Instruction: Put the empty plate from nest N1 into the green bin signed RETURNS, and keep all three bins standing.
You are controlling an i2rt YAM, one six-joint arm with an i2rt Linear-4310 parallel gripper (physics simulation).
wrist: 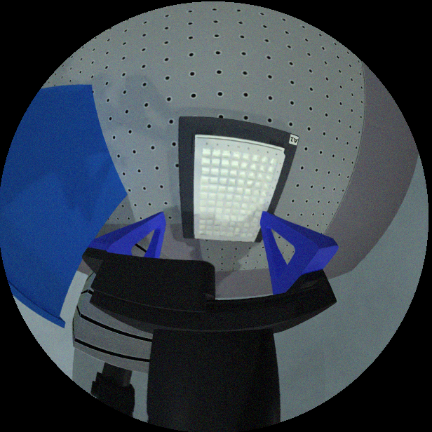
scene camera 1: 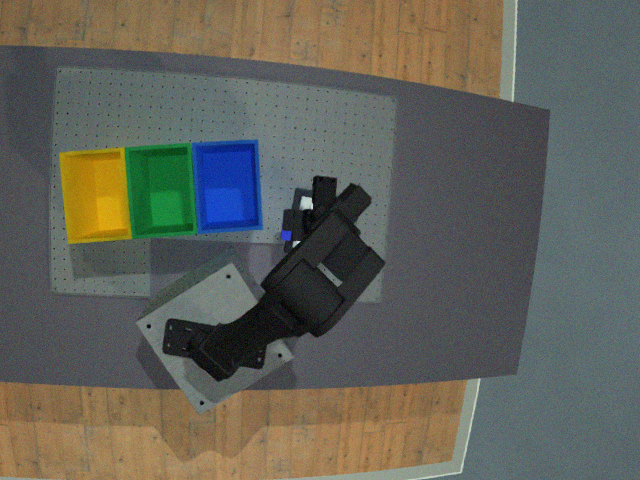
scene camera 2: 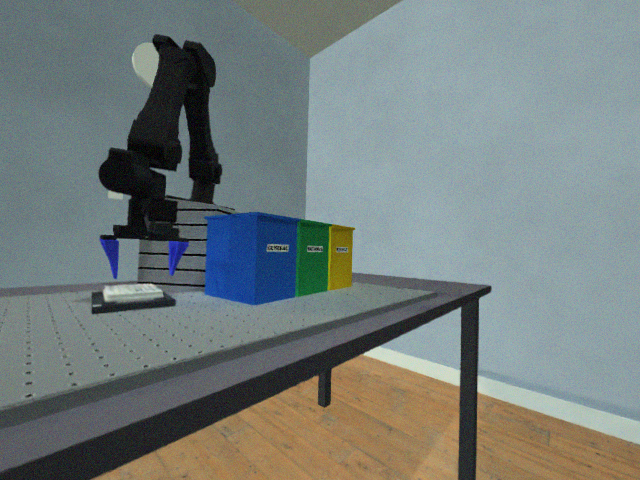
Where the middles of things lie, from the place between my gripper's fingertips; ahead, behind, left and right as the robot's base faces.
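The white well plate [scene camera 2: 134, 292] is 2 cm to the right of my hand and 3 cm below it. The dark nest [scene camera 2: 97, 298], too, is 2 cm to the right of my hand, and it lies 4 cm below it. I see the blue bin [scene camera 2: 250, 257] 6 cm ahead of my hand, 20 cm to the left of it and 4 cm above it, while the green bin [scene camera 1: 160, 178] is 2 cm ahead of my hand, 33 cm to the left of it and 4 cm above it.
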